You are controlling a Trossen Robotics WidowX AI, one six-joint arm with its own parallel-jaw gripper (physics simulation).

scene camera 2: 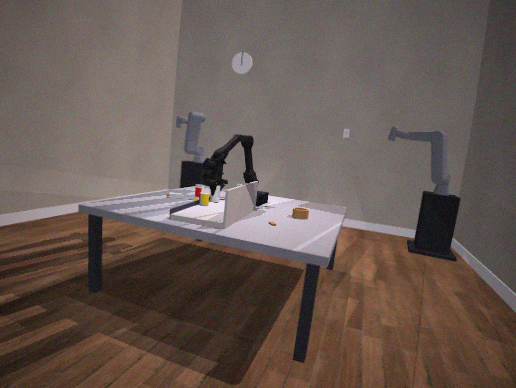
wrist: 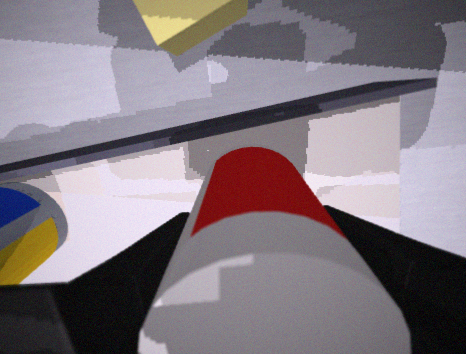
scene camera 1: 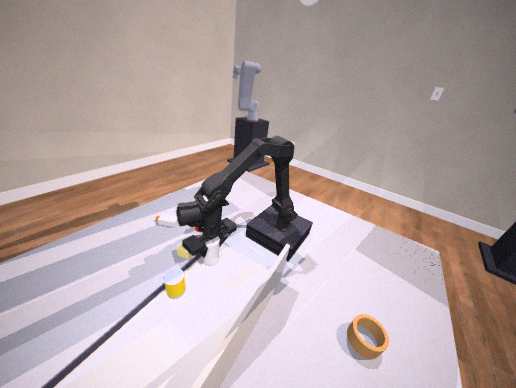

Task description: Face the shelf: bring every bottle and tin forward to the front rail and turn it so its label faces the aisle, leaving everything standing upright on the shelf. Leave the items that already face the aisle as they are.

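Pixels of known places: gripper, fingertip midpoint: (scene camera 2: 214,195) (wrist: 253,217) (scene camera 1: 210,252); arm's base at its link origin: (scene camera 1: 282,225).
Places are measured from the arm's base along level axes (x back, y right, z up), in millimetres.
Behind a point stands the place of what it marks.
A pale grey bottle (scene camera 1: 212,254) {y 69, x -327, z 13 mm} (scene camera 2: 216,195) {y 73, x -333, z -3 mm} (wrist: 270,305) {y 111, x -314, z 55 mm} stands upright on the white shelf (scene camera 1: 200,305) {y -16, x -439, z -48 mm} (scene camera 2: 197,217) {y -78, x -734, z -48 mm} (wrist: 355,142) {y 121, x -254, z -48 mm}, a little behind the dark front rail (scene camera 1: 110,327) {y 78, x -636, z -22 mm} (wrist: 240,120) {y 138, x -319, z -25 mm}. Its red label patch is on the side towards the rail in the wrist view. My gripper (scene camera 1: 210,240) (wrist: 253,217) {y 95, x -314, z -8 mm} is shut on this bottle, one black finger on each side. A tin (scene camera 1: 175,286) {y 49, x -474, z 12 mm} (scene camera 2: 204,199) {y 56, x -485, z -9 mm} (wrist: 31,247) {y 73, x -436, z -19 mm} with yellow and blue patches stands upright beside it, close to the rail. The bottle's base is hidden in the wrist view.
The shelf's tall panel (scene camera 1: 270,287) {y -151, x -292, z 28 mm} (scene camera 2: 240,204) {y -193, x -520, z 9 mm} rises behind the items. Beyond the rail are a yellow block (scene camera 1: 184,251) {y 186, x -364, z -39 mm} (wrist: 195,20) {y 181, x -339, z -36 mm}, a red and white can (scene camera 2: 199,191) {y 260, x -248, z -14 mm} and a white piece with an orange tip (scene camera 1: 166,221) {y 398, x -322, z -49 mm}. An orange ring (scene camera 1: 355,342) {y -401, x -211, z -47 mm} (scene camera 2: 300,215) {y -436, x -214, z -53 mm} lies behind the panel.
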